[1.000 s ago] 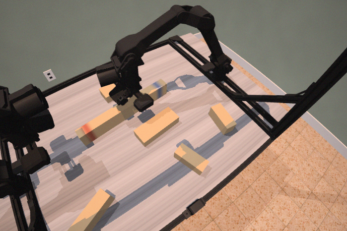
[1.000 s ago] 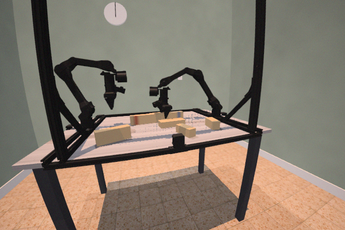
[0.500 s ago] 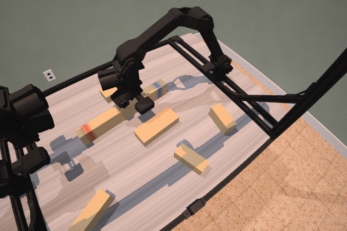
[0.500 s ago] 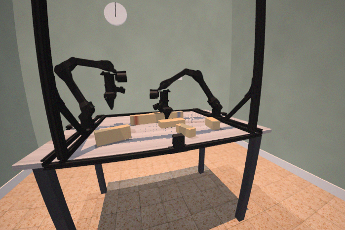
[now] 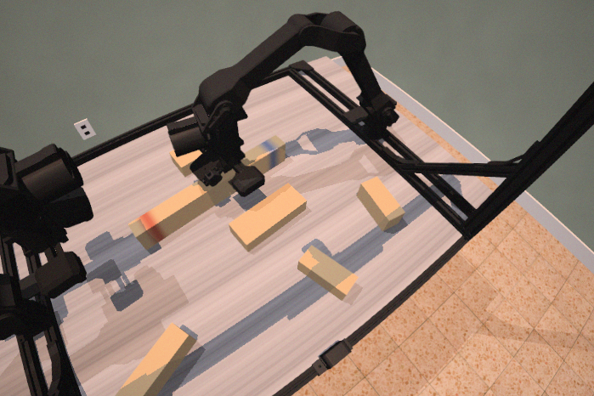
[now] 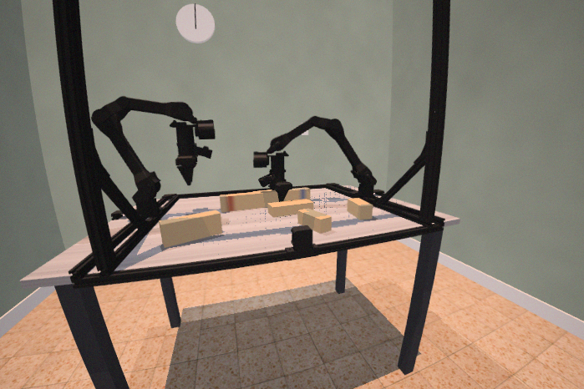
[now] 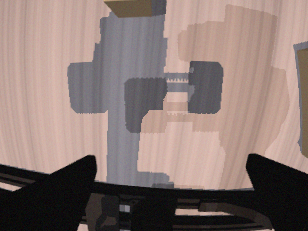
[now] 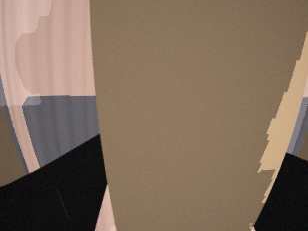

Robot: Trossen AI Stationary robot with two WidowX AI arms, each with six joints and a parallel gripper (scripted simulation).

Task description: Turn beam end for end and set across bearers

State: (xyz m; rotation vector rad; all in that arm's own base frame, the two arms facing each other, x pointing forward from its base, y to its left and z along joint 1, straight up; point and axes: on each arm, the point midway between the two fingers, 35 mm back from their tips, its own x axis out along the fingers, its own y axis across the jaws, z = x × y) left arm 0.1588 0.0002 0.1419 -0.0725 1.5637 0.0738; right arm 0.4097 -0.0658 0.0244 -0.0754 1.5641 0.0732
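Right now the beam is 50 mm to the left of my right hand and 10 mm below it.
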